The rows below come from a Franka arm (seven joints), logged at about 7 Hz.
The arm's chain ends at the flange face. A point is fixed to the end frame.
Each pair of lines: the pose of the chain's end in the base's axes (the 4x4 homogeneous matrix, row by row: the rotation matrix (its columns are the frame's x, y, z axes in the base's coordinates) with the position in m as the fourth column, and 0 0 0 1 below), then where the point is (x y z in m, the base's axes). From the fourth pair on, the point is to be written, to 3 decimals.
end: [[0.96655 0.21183 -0.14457 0.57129], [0.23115 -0.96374 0.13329 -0.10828], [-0.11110 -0.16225 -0.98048 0.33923], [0 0 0 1]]
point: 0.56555 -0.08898 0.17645
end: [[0.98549 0.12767 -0.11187 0.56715], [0.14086 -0.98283 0.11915 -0.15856], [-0.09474 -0.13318 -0.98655 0.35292], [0 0 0 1]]
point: 0.56651 -0.14323 0.18962
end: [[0.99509 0.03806 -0.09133 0.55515], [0.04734 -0.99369 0.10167 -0.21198], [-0.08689 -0.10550 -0.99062 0.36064], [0 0 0 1]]
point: 0.55743 -0.20116 0.19700
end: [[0.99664 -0.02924 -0.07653 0.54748], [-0.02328 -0.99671 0.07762 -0.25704], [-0.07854 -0.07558 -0.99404 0.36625], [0 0 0 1]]
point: 0.552 -0.251 0.202
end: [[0.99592 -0.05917 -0.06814 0.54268], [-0.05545 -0.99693 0.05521 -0.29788], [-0.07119 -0.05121 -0.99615 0.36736], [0 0 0 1]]
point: 0.548 -0.296 0.203
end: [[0.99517 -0.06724 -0.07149 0.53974], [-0.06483 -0.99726 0.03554 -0.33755], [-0.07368 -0.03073 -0.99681 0.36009], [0 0 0 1]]
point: 0.545 -0.339 0.196
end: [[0.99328 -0.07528 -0.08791 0.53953], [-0.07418 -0.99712 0.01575 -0.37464], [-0.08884 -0.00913 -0.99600 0.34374], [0 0 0 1]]
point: 0.542 -0.380 0.180
